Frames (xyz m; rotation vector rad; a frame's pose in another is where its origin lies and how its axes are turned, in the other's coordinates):
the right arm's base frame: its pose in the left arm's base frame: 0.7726 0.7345 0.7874 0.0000 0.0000 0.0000
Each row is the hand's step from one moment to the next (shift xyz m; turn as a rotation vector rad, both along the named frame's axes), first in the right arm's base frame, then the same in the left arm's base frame.
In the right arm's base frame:
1: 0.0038 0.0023 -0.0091 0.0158 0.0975 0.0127
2: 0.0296 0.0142 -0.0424 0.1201 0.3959 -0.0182
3: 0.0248 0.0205 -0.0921 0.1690 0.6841 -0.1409
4: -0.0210 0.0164 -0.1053 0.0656 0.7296 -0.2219
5: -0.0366 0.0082 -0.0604 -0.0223 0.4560 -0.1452
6: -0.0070 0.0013 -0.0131 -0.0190 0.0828 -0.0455
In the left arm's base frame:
1: 0.0038 0.0023 -0.0091 0.0158 0.0975 0.0127
2: 0.0296 0.0142 -0.0424 0.1201 0.3959 -0.0182
3: 0.0248 0.0205 -0.0921 0.1690 0.6841 -0.1409
4: -0.0210 0.0164 -0.1053 0.0656 0.7296 -0.2219
5: -0.0366 0.0082 -0.0604 -0.0223 0.4560 -0.1452
6: -0.0070 0.0013 -0.0131 -0.0190 0.0828 -0.0455

